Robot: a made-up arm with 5 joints.
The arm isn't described. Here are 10 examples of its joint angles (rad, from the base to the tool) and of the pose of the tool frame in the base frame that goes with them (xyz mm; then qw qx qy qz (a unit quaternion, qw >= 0)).
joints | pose
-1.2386 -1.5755 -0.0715 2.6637 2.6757 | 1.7 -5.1 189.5 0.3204 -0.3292 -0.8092 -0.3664
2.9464 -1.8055 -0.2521 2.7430 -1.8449 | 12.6 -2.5 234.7 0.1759 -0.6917 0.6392 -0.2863
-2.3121 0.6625 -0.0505 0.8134 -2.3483 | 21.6 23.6 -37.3 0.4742 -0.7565 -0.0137 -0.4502
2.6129 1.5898 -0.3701 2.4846 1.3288 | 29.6 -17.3 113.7 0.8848 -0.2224 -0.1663 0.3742
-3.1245 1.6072 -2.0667 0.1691 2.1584 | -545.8 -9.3 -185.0 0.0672 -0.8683 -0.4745 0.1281
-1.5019 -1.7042 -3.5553 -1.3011 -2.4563 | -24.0 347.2 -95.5 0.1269 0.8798 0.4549 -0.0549
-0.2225 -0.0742 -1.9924 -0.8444 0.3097 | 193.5 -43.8 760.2 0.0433 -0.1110 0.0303 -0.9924
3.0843 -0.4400 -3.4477 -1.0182 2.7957 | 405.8 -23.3 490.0 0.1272 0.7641 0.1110 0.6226
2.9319 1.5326 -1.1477 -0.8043 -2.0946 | -308.9 65.7 -216.2 0.0846 0.7913 -0.5749 -0.1902
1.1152 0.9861 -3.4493 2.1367 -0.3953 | 210.0 428.6 480.4 0.0572 -0.7184 -0.6764 -0.1521
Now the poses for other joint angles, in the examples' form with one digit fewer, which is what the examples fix.
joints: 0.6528 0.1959 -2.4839 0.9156 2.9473
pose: 316 242 725 0.617 -0.318 0.705 0.144
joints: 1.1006 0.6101 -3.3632 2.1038 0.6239
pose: 164 322 625 0.242 -0.921 -0.224 -0.208
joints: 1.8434 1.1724 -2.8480 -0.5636 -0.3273
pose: -151 540 476 0.619 -0.203 -0.386 -0.654
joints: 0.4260 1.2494 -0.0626 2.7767 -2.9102
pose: 10 4 186 0.868 -0.039 0.398 0.296
